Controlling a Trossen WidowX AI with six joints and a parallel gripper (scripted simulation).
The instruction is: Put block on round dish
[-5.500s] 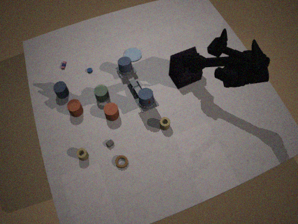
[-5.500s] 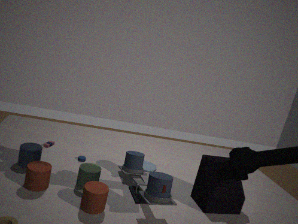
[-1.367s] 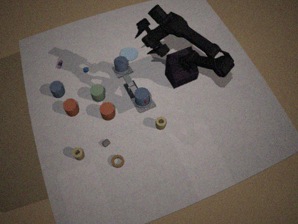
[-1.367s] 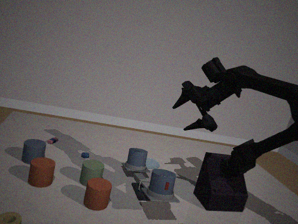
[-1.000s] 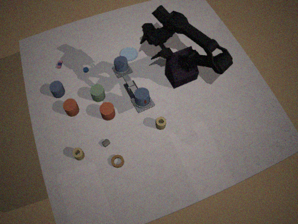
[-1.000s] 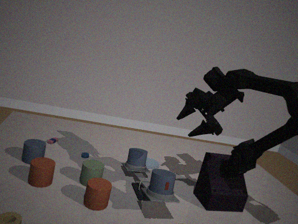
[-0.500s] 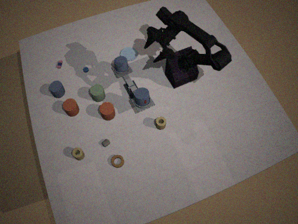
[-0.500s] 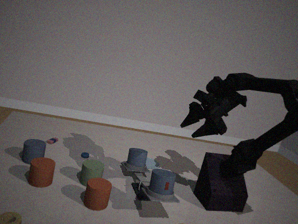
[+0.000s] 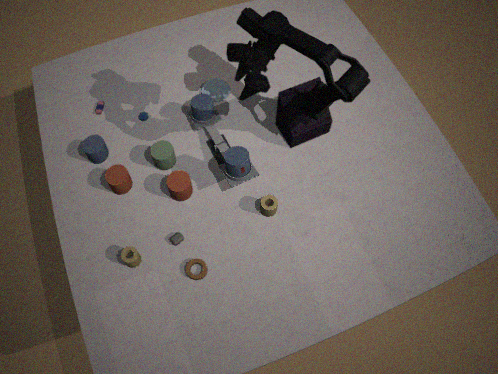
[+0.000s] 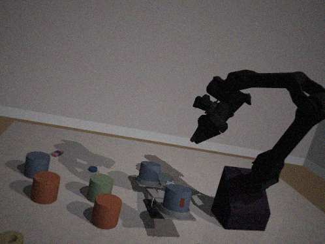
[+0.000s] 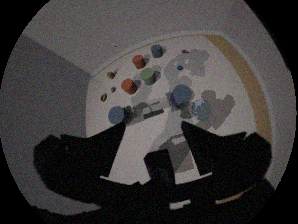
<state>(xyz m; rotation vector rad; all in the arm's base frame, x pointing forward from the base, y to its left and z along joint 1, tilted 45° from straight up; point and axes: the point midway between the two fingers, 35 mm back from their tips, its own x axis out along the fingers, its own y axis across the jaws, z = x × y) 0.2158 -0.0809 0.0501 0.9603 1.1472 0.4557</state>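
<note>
Now: gripper tip 180 mm above the grey block, 100 mm short of it and 90 mm to the left of it. Also, from my gripper tip: blue disc 290 mm ahead, 220 mm below, 160 mm to the right; pale blue round dish 220 mm below, 200 mm to the right, 30 mm ahead; balance 190 mm below, 70 mm ahead, 40 mm to the left.
</note>
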